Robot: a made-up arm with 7 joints. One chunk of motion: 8 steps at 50 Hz.
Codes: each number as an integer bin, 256 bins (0 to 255) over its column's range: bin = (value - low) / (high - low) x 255, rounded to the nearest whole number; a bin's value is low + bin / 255 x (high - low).
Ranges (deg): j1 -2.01..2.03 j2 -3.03..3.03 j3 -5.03..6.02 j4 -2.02..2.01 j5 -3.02..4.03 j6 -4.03..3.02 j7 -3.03..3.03
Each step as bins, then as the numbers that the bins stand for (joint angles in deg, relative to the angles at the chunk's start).
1 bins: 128 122 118 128 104 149 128
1 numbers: 0.02 -0.13 0.08 0.00 -0.14 0.09 0.01
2 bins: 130 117 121 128 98 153 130
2 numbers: 0.05 -0.25 0.21 0.00 -0.31 0.20 0.06
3 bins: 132 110 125 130 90 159 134
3 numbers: 0.08 -0.42 0.39 0.03 -0.53 0.37 0.15
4 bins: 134 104 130 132 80 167 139
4 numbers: 0.11 -0.56 0.60 0.07 -0.81 0.59 0.27
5 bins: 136 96 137 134 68 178 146
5 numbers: 0.14 -0.75 0.91 0.10 -1.14 0.89 0.44
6 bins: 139 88 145 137 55 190 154
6 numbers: 0.19 -0.94 1.25 0.15 -1.50 1.22 0.63
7 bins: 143 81 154 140 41 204 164
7 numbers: 0.26 -1.11 1.64 0.19 -1.89 1.61 0.87
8 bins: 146 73 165 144 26 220 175
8 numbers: 0.30 -1.30 2.12 0.26 -2.30 2.05 1.13
